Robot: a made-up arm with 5 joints.
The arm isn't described. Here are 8 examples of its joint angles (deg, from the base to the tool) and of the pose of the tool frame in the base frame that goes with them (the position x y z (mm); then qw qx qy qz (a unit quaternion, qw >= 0)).
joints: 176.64 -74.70 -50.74 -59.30 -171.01
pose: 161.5 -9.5 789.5 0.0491 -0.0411 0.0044 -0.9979
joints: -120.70 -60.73 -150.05 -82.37 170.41
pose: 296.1 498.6 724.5 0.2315 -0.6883 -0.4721 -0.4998
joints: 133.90 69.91 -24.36 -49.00 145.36
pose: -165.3 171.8 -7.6 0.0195 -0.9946 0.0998 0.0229
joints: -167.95 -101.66 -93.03 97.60 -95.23
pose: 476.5 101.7 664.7 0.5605 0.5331 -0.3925 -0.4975
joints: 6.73 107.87 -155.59 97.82 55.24
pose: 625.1 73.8 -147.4 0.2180 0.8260 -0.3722 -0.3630
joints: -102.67 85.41 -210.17 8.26 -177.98
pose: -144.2 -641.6 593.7 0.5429 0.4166 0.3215 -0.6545
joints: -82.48 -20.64 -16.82 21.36 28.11
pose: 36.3 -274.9 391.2 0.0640 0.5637 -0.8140 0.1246
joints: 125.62 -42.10 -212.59 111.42 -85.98
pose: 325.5 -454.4 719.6 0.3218 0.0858 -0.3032 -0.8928
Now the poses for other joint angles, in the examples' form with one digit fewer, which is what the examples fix.
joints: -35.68 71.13 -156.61 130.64 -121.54
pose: 586 -421 316 0.376 -0.676 -0.629 0.076
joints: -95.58 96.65 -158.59 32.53 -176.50
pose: -77 -784 54 0.176 0.736 0.628 -0.183
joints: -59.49 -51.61 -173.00 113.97 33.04
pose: -258 438 847 0.188 0.393 -0.411 0.801
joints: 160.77 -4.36 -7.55 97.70 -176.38
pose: -122 42 291 0.092 0.718 -0.145 0.674
